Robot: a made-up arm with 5 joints.
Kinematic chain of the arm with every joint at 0, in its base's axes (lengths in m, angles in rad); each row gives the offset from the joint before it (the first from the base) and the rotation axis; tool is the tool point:
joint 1: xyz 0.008 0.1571 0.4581 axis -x
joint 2: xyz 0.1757 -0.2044 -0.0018 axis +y
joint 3: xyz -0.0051 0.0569 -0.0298 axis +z
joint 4: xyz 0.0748 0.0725 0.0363 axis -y
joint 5: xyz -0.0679 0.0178 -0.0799 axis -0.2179 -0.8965 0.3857
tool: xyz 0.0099 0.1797 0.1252
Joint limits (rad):
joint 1: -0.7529..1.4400
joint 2: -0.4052..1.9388
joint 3: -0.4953..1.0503
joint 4: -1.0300..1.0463
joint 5: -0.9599..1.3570
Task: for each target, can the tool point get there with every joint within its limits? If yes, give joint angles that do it. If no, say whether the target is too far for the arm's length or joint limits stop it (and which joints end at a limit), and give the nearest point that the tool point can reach.
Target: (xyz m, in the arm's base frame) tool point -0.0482 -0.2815 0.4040
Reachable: no: joint limits stop it (at a limit: joint 2, joint 3, joint 5) | nearest point 0.0072 -0.1301 0.4227 | short by 0.162 m
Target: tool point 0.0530 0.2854 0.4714
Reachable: yes | joints 0.0782 1.3391 -0.2667 0.1998 1.1745
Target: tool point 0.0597 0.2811 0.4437
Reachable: yes | joints 1.1177 0.5602 0.7036 0.6424 -0.1349
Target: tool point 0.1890 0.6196 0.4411
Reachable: no: joint limits stop it (at a limit: joint 1, joint 4) | nearest point 0.1870 0.4358 0.5041 | short by 0.194 m
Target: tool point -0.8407 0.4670 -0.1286
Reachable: no: too far | nearest point -0.0865 0.2021 0.2671 | short by 0.892 m
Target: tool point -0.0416 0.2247 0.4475
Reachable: yes | joints -0.0798 0.6535 0.5376 0.8030 0.8179
